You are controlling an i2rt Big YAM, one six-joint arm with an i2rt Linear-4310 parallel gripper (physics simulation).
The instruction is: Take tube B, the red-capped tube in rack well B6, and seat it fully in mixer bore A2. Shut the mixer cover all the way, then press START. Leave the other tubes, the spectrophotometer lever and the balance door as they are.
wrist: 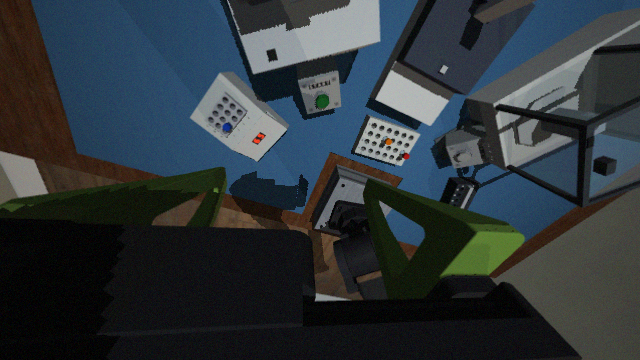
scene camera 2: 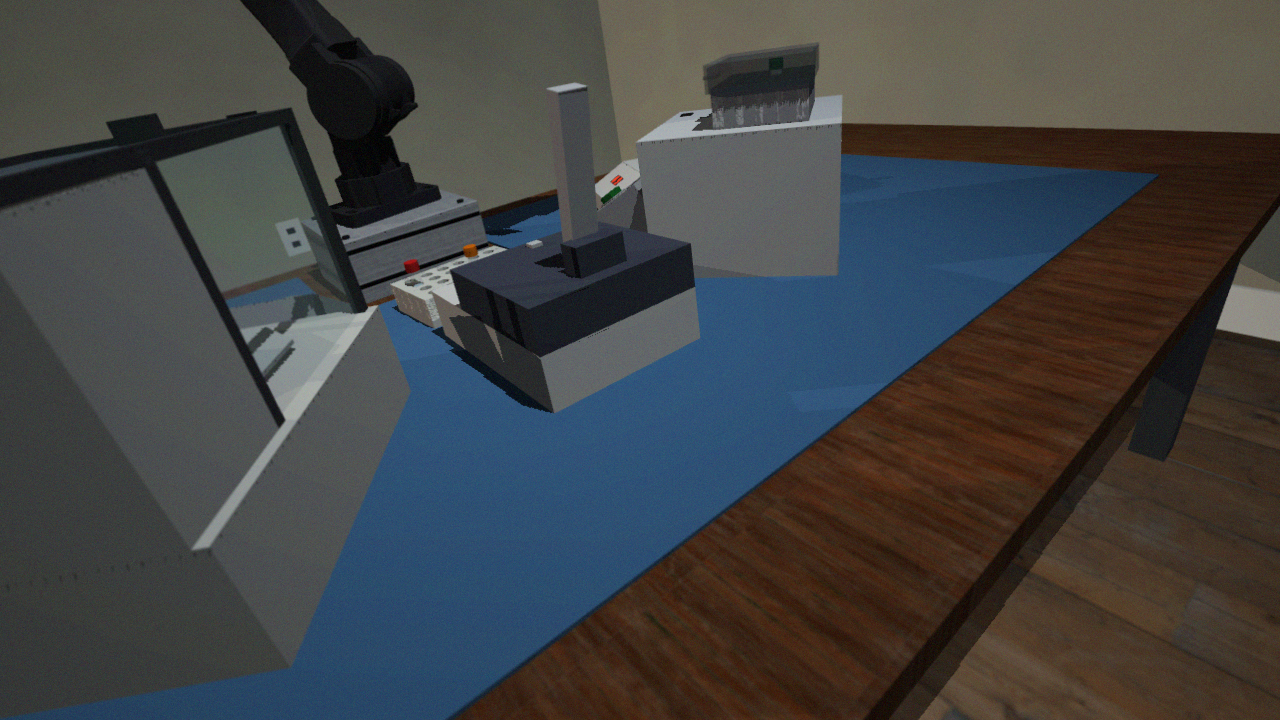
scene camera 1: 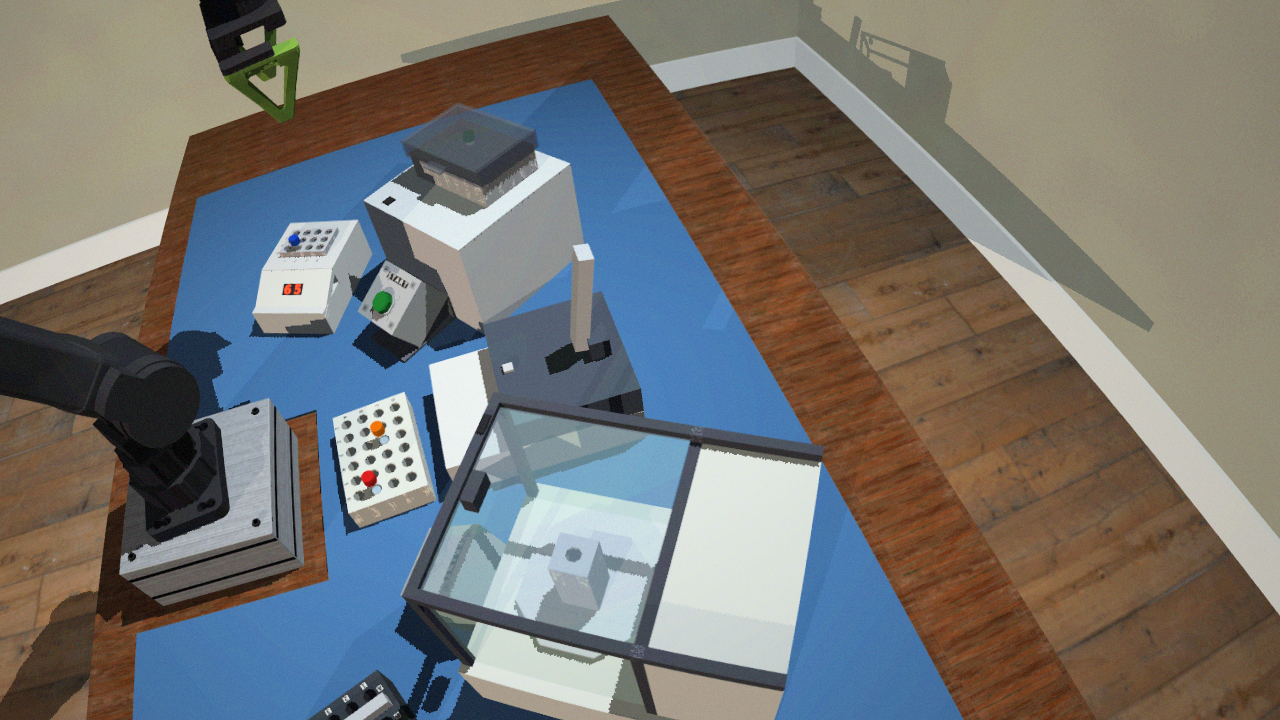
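Seen in the pictures: gripper, between the fingertips: [wrist: 299, 181] [scene camera 1: 278, 98]; arm's base, origin of its link: [wrist: 353, 216] [scene camera 2: 385, 209] [scene camera 1: 188, 482].
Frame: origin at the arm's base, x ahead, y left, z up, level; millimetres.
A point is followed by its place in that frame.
The red-capped tube [scene camera 1: 368, 478] {x 185, y -71, z -19 mm} [scene camera 2: 411, 265] {x 191, y -71, z -21 mm} [wrist: 406, 156] {x 185, y -67, z -19 mm} stands in the white rack [scene camera 1: 380, 512] {x 178, y -84, z -60 mm} [scene camera 2: 416, 304] {x 207, y -86, z -54 mm} [wrist: 372, 120] {x 238, y 32, z -44 mm}, near one end. The tall white mixer [scene camera 1: 528, 259] {x 432, y 140, z -20 mm} [scene camera 2: 742, 197] {x 438, y 143, z 5 mm} [wrist: 345, 40] {x 343, y 146, z 62 mm} has a smoky cover [scene camera 1: 429, 143] {x 369, y 239, z 117 mm} [scene camera 2: 751, 76] {x 438, y 168, z 103 mm} over its bore block. The cover looks slightly tilted; a green spot shows through it. Bore A2 is not visible. The green START button [scene camera 1: 382, 301] {x 254, y 148, z -4 mm} [scene camera 2: 611, 193] {x 263, y 144, z -3 mm} [wrist: 322, 101] {x 254, y 152, z -3 mm} is on a small box beside the mixer. My gripper [wrist: 299, 181] {x 237, y 174, z 261 mm} is open and empty, high above the table; one green finger [scene camera 1: 288, 89] {x 254, y 117, z 289 mm} shows in scene camera 1.
An orange-capped tube [scene camera 1: 377, 428] {x 208, y -16, z -19 mm} [scene camera 2: 470, 250] {x 213, y -16, z -22 mm} [wrist: 389, 142] {x 207, y -14, z -19 mm} shares the rack. A blue-capped tube [scene camera 1: 293, 240] {x 167, y 311, z 14 mm} [wrist: 227, 127] {x 168, y 315, z 14 mm} stands in the block reading 65. The spectrophotometer's upright lever [scene camera 1: 581, 295] {x 435, y -56, z 86 mm} [scene camera 2: 572, 161] {x 445, y -52, z 82 mm} and the glass-sided balance [scene camera 1: 733, 546] {x 420, y -353, z 130 mm} [scene camera 2: 98, 358] {x 497, y -314, z 79 mm} stand near the rack.
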